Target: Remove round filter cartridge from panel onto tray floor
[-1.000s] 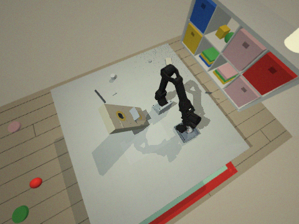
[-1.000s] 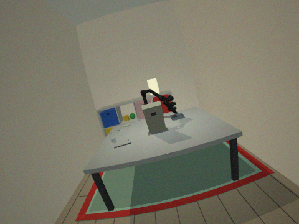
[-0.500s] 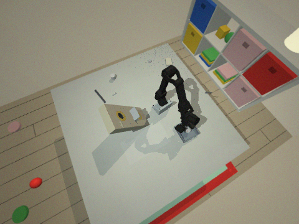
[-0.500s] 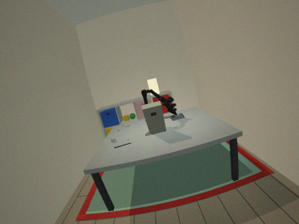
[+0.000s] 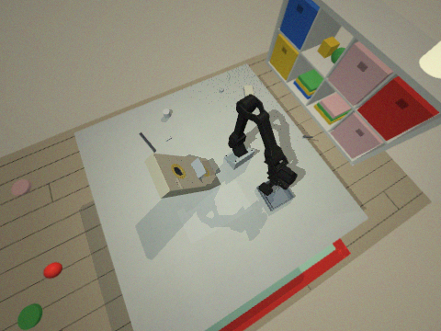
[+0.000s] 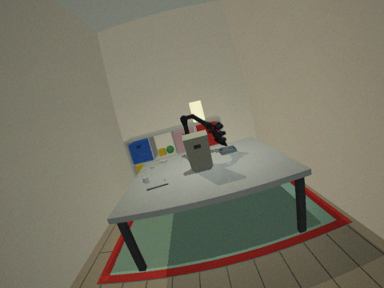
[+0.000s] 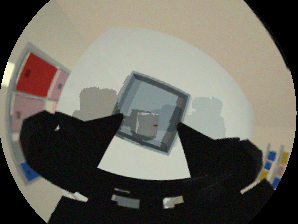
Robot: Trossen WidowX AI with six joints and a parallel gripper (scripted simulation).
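Right now the round grey filter cartridge is 40 mm below my gripper tip and 10 mm to the right of it. From my gripper tip the other things lie so: beige service panel 380 mm ahead, 270 mm to the right, 100 mm above; grey tray 60 mm below, 20 mm to the left; small beige block 670 mm to the right, 270 mm behind, 60 mm below.
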